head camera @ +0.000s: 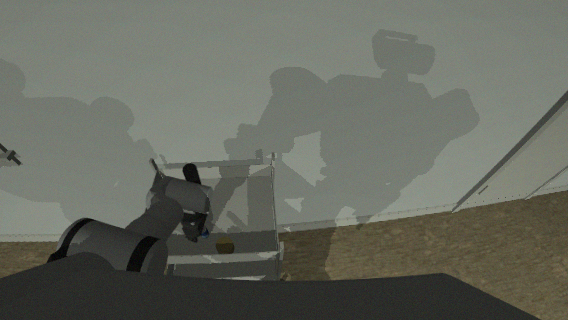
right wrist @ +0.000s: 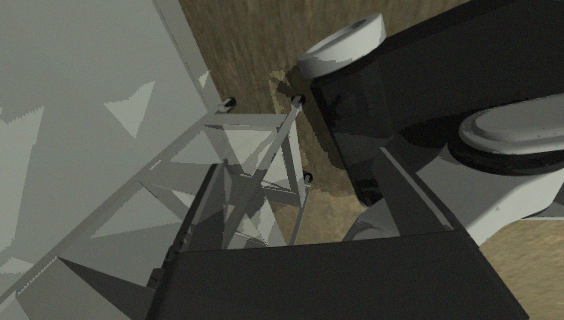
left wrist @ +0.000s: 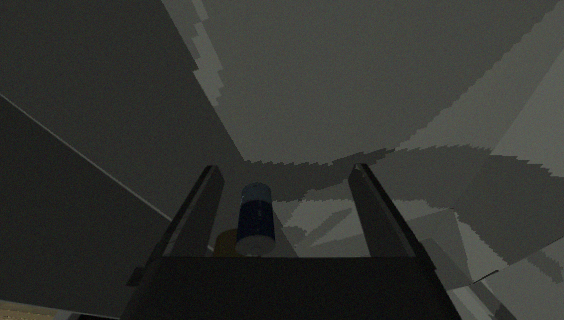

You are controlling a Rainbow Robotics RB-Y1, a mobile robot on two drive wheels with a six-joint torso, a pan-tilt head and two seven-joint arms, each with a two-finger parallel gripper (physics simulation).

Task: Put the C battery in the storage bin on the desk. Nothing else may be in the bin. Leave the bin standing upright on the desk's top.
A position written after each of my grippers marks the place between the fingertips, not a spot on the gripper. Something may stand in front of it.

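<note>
I can see my left gripper [left wrist: 285, 172]. My right gripper [right wrist: 299, 165] is in sight too. And there is a grey cart [head camera: 243, 208], which I also see in the right wrist view [right wrist: 261, 153] and in the left wrist view [left wrist: 116, 116].
</note>
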